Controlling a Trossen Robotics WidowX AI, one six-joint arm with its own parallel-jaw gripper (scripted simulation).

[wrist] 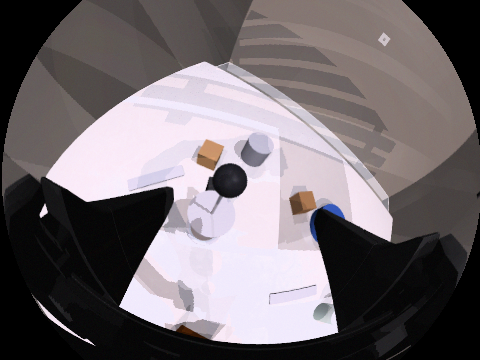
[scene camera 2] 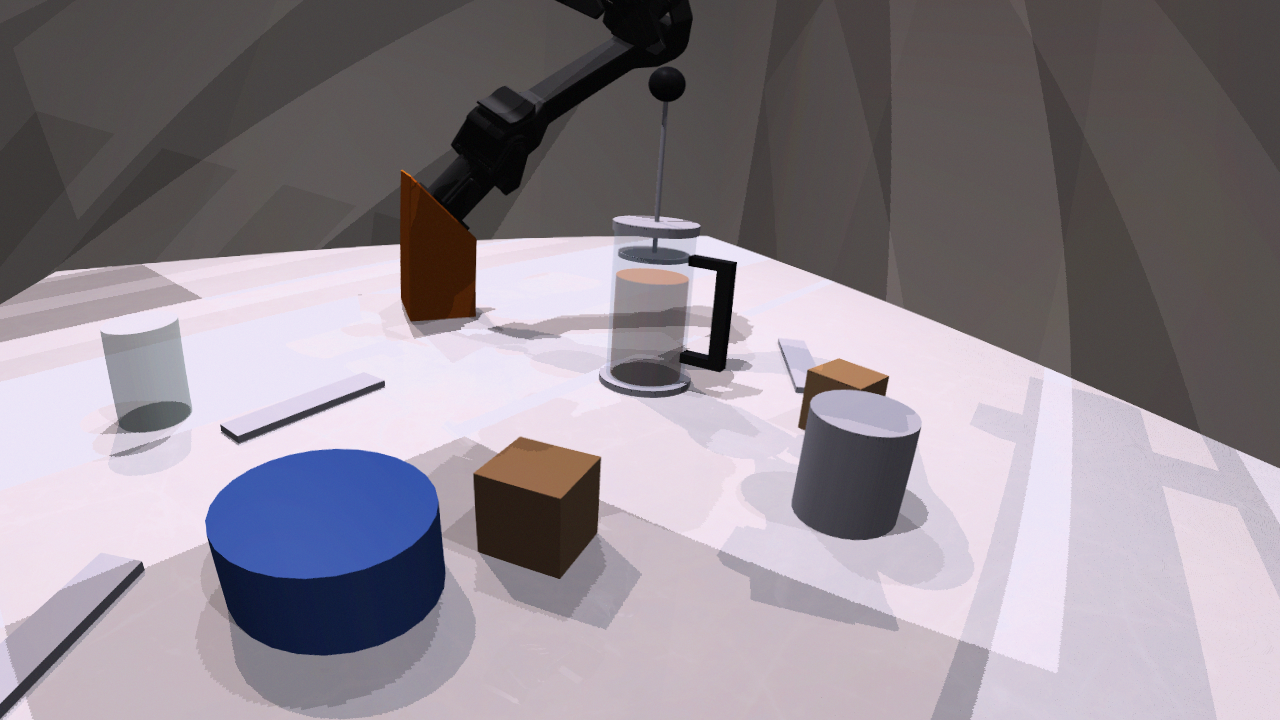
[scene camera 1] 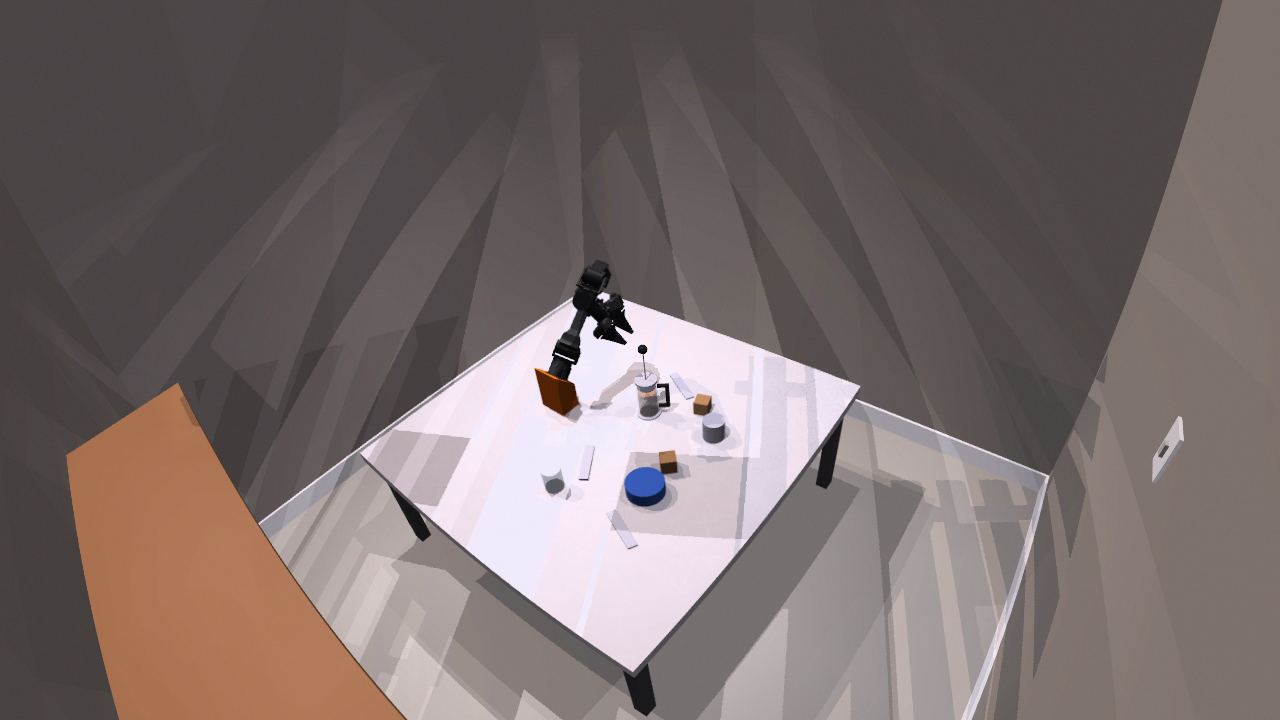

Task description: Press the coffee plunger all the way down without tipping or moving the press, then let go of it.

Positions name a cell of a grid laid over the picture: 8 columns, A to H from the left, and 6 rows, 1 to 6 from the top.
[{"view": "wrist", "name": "gripper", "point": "E4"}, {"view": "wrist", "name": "glass coffee press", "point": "D4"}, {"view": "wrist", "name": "grey cylinder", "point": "E3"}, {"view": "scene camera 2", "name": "gripper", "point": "D1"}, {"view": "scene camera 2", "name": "glass coffee press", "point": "E3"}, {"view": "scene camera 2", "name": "grey cylinder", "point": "F4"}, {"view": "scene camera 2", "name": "blue disc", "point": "C5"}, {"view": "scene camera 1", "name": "gripper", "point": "D3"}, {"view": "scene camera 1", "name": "glass coffee press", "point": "E4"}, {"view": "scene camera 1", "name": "blue disc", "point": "E5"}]
